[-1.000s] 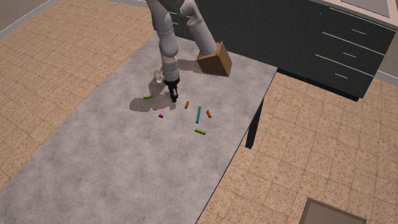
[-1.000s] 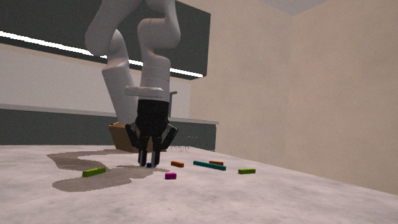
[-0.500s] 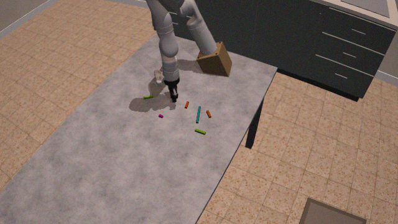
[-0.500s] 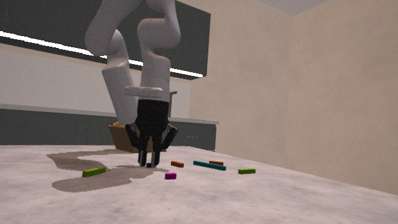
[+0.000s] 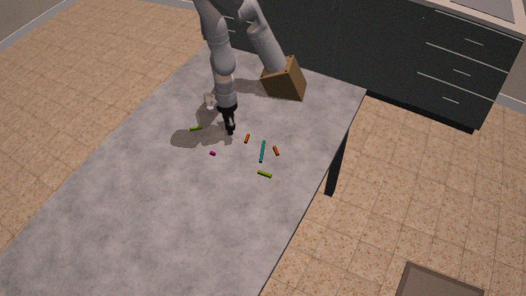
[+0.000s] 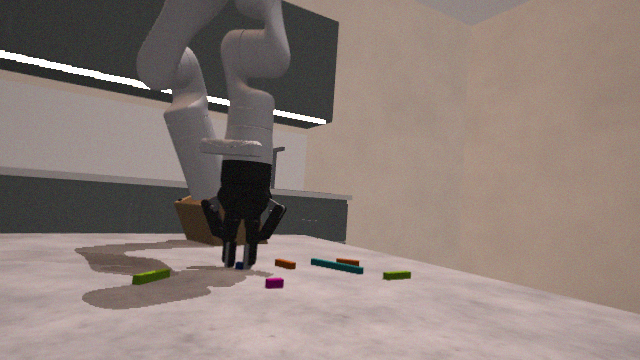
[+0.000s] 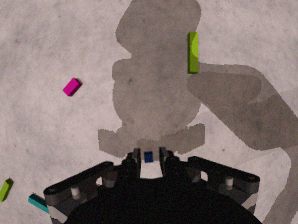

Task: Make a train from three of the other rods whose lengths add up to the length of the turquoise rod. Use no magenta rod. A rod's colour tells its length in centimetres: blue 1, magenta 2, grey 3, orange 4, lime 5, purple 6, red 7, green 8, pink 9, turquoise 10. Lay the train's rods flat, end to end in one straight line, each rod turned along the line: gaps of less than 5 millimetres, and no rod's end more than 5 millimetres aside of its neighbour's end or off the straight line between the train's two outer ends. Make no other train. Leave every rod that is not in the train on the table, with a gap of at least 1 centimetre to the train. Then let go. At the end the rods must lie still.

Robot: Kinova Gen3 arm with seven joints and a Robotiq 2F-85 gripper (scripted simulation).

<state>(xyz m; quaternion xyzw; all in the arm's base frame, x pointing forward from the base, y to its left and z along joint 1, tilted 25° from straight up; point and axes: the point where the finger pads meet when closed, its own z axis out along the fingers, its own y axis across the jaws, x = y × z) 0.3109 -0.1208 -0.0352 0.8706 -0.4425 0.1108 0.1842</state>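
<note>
Now: hand 2 cm above the blue rod. The rest, counted from my hand: turquoise rod: 6 cm ahead, 15 cm to the left, 2 cm below; magenta rod: 12 cm ahead, 2 cm to the right, 2 cm below.
</note>
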